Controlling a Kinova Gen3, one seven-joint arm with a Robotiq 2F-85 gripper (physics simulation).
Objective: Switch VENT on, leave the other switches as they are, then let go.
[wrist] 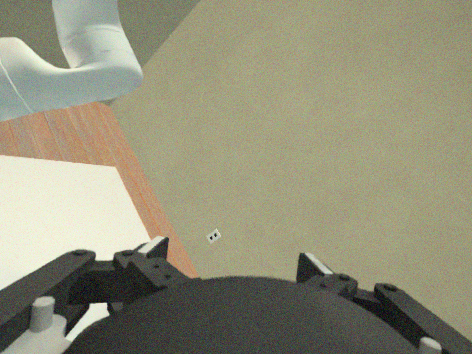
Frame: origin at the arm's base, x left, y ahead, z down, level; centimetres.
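Seen in the pictures: gripper, fingertip midpoint: [232, 259].
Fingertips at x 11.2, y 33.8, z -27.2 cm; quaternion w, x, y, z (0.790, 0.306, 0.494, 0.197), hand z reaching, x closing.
Observation:
A point is followed by its place in that frame.
My gripper [232, 259] @(x 11.2, y 33.8, z -27.2 cm) is open, its two black fingers wide apart at the bottom of the wrist view, with nothing between them. The switch named VENT and the other switches do not show in this view. A tiny pale plate [213, 236] with two dark marks shows beyond the fingers, against the olive-tan surface. It is too small to tell what it is.
A wooden table top [145, 192] with a large cream-white sheet or panel [60, 210] on it lies at the left. White rounded arm links [100, 65] @(x 17.2, y 3.5, z -21.2 cm) show at the upper left, above the table's far end. A plain olive-tan surface [310, 125] fills the right side.

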